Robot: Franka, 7 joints.
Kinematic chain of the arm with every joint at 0, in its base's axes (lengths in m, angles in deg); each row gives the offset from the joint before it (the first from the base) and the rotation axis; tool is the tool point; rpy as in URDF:
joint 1: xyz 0 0 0.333 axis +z
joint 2: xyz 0 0 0 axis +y
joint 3: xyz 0 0 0.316 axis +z
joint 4: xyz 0.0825 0 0 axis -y
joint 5: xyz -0.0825 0 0.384 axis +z
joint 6: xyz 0 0 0 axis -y
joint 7: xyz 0.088 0 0 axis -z
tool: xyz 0 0 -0.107 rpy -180 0 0
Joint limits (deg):
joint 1: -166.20..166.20
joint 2: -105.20..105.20
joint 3: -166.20..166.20
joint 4: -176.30..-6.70
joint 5: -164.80..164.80
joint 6: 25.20..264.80
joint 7: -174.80..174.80
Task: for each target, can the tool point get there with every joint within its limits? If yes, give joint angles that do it. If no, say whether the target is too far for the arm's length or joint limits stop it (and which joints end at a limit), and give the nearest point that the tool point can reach.
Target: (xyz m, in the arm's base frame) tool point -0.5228 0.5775 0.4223
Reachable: yes | joints 109.16 44.20 32.23 -68.82 42.10 130.39 -26.67
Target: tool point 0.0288 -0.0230 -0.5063
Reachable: no: joint limits stop it (at a limit: joint 2) | nearest point 0.0793 -0.0634 -0.3287 | short by 0.189 m
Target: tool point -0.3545 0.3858 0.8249
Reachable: yes | joints -31.38 -40.44 74.50 -32.05 -48.78 245.84 -126.53
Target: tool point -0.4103 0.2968 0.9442
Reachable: yes | joints -106.46 -25.41 -84.72 -59.45 71.56 110.56 -54.63
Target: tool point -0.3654 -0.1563 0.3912
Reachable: yes | joints -38.59 -0.45 -97.92 -141.38 96.54 231.67 -112.49
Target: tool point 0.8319 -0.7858 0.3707
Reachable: no: too far | nearest point 0.6233 -0.5888 0.3612 | short by 0.287 m
